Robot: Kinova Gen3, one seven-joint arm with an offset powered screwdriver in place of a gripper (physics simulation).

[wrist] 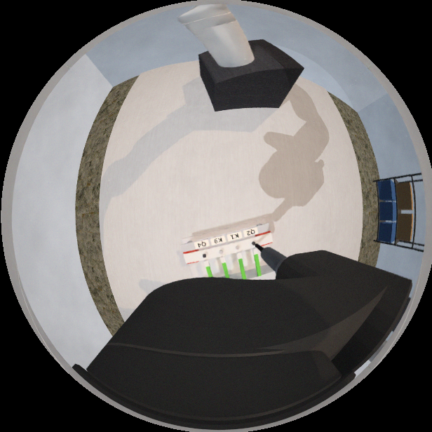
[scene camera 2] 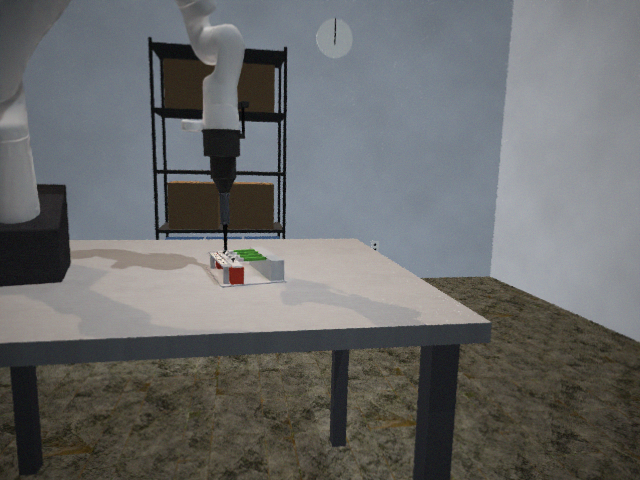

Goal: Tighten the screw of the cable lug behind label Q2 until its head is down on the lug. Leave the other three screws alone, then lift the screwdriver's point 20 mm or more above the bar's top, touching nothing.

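Where they show: hand at its tool point: (scene camera 2: 225, 250); arm's base at its link origin: (scene camera 2: 14, 212).
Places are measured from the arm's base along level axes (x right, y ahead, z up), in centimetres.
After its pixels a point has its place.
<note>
My screwdriver (scene camera 2: 225, 240) {x 4.3, y 42.8, z -6.6 cm} (wrist: 258, 247) has a thin dark bit and no fingers. It points down at the bar (scene camera 2: 220, 257) {x 8.7, y 41.0, z -9.7 cm} (wrist: 229, 249), a white strip with red marks. In the wrist view the tip is at the screw place behind label Q2 (wrist: 251, 232). The bit hides that screw's head, so I cannot tell how far down it is or whether the tip touches it. A dark screw (wrist: 204, 255) shows behind label Q4 (wrist: 201, 244). Paler screws show behind K9 (wrist: 218, 240) and K1 (wrist: 234, 236). Green cables (scene camera 2: 250, 255) {x 10.9, y 47.4, z -9.1 cm} (wrist: 257, 265) run from the lugs.
A grey block (scene camera 2: 275, 269) {x 17.6, y 51.5, z -11.1 cm} stands at the cables' far end. The fixture sits on the table (scene camera 2: 336, 289) {x 26.3, y 62.3, z -14.0 cm} (wrist: 200, 175). The black arm pedestal (scene camera 2: 33, 255) {x 6.6, y 4.3, z -8.0 cm} (wrist: 245, 90) stands on the table. A shelf rack (scene camera 2: 153, 155) stands behind the table.
</note>
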